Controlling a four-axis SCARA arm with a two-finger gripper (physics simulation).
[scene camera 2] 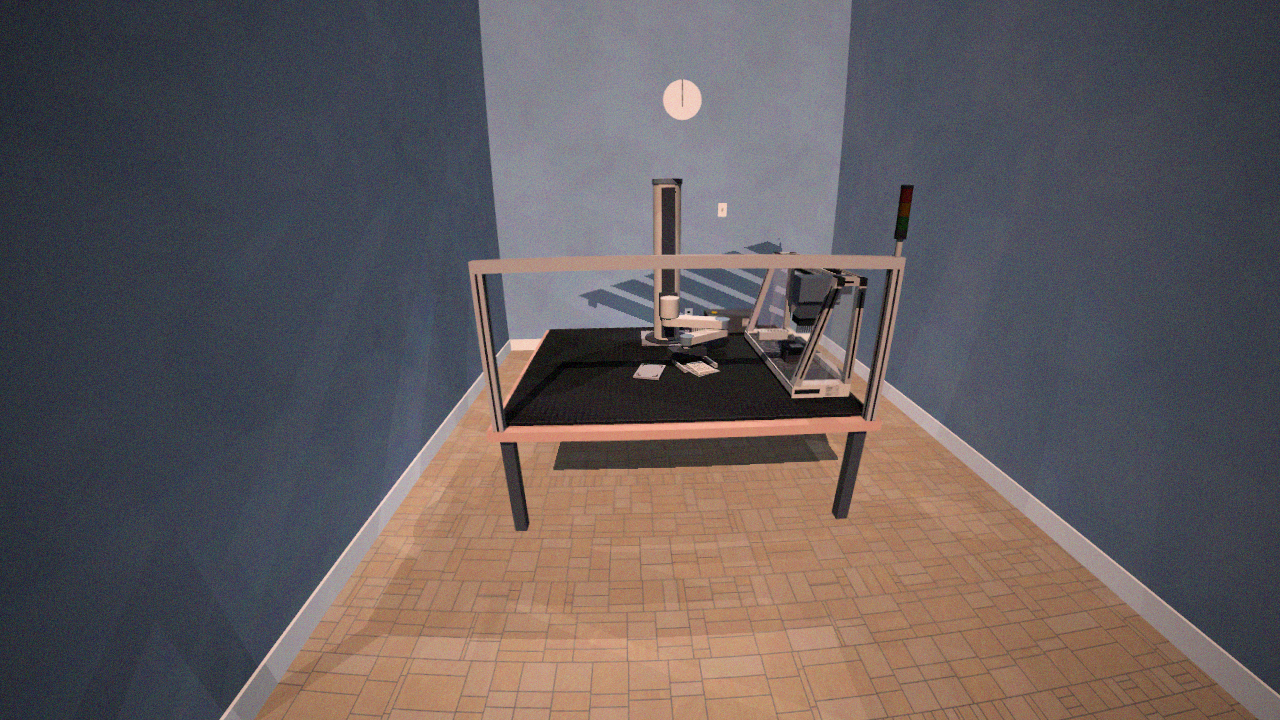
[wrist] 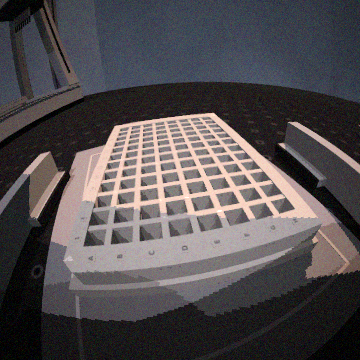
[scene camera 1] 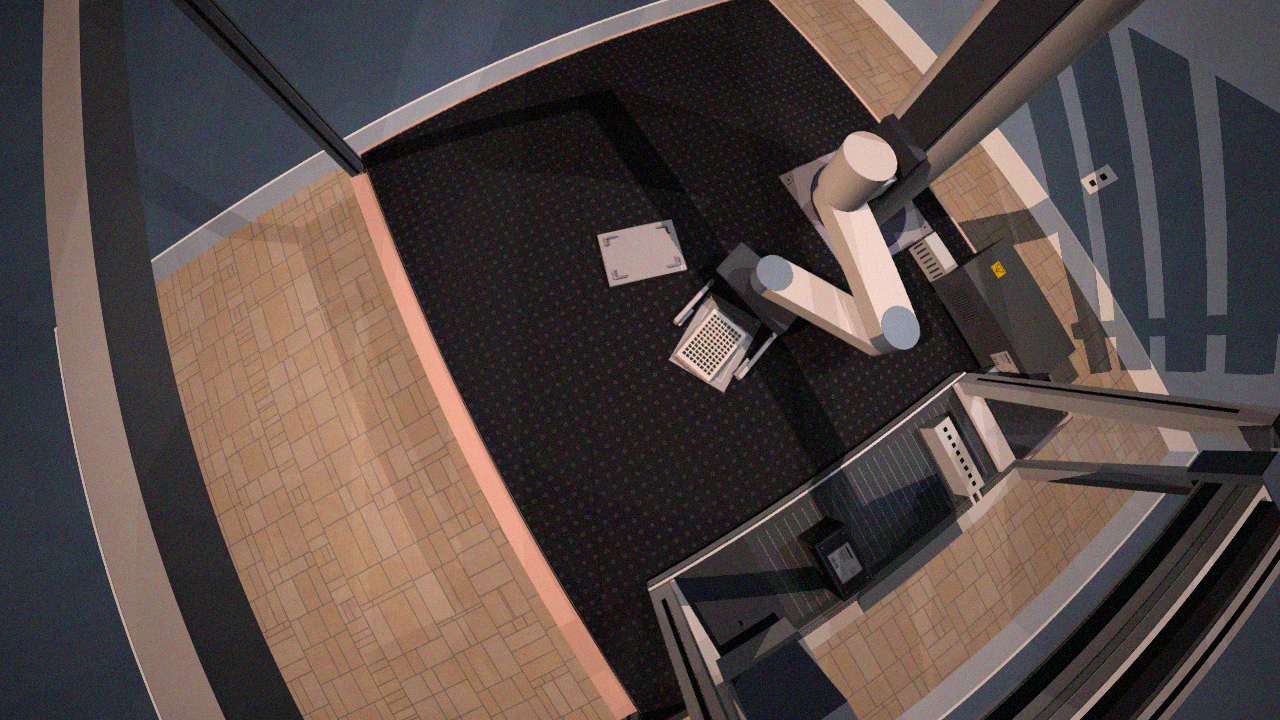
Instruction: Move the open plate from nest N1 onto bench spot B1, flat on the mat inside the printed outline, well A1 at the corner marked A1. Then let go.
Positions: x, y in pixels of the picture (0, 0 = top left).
Scene:
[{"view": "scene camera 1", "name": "my gripper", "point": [706, 350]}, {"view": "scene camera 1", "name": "white well plate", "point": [709, 347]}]

